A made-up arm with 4 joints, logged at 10 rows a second.
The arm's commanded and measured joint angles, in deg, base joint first. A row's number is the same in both.
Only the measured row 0 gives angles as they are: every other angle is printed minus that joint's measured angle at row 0.
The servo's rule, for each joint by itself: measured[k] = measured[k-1] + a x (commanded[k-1-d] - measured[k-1]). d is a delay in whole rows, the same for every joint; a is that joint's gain. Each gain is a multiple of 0.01, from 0.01 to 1. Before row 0 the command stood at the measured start. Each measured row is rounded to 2 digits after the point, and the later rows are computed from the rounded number. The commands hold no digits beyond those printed.
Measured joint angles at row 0: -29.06, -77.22, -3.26, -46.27
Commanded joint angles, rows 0 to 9: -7.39, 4.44, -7.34, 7.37; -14.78, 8.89, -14.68, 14.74; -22.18, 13.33, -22.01, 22.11; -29.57, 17.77, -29.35, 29.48; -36.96, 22.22, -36.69, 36.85; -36.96, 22.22, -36.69, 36.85; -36.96, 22.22, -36.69, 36.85; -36.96, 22.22, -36.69, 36.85; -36.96, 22.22, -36.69, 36.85; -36.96, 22.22, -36.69, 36.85
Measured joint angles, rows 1 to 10: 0.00, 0.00, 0.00, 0.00; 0.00, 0.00, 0.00, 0.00; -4.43, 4.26, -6.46, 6.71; -10.64, 8.70, -13.69, 14.02; -17.56, 13.14, -21.01, 21.38; -24.77, 17.58, -28.35, 28.75; -32.08, 22.03, -35.69, 36.12; -35.01, 22.21, -36.57, 36.78; -36.18, 22.22, -36.68, 36.84; -36.65, 22.22, -36.69, 36.85
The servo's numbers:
d 2
a 0.60 0.96 0.88 0.91

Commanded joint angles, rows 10 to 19: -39.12, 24.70, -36.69, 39.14; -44.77, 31.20, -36.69, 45.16; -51.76, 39.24, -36.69, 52.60; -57.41, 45.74, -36.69, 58.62; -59.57, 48.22, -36.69, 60.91; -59.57, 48.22, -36.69, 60.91; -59.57, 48.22, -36.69, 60.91; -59.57, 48.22, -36.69, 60.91; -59.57, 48.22, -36.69, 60.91; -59.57, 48.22, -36.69, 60.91
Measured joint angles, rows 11 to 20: -36.84, 22.22, -36.69, 36.85; -36.91, 22.22, -36.69, 36.85; -38.24, 24.60, -36.69, 38.93; -42.16, 30.94, -36.69, 44.60; -47.92, 38.91, -36.69, 51.88; -53.61, 45.47, -36.69, 58.01; -57.19, 48.11, -36.69, 60.65; -58.62, 48.22, -36.69, 60.89; -59.19, 48.22, -36.69, 60.91; -59.42, 48.22, -36.69, 60.91
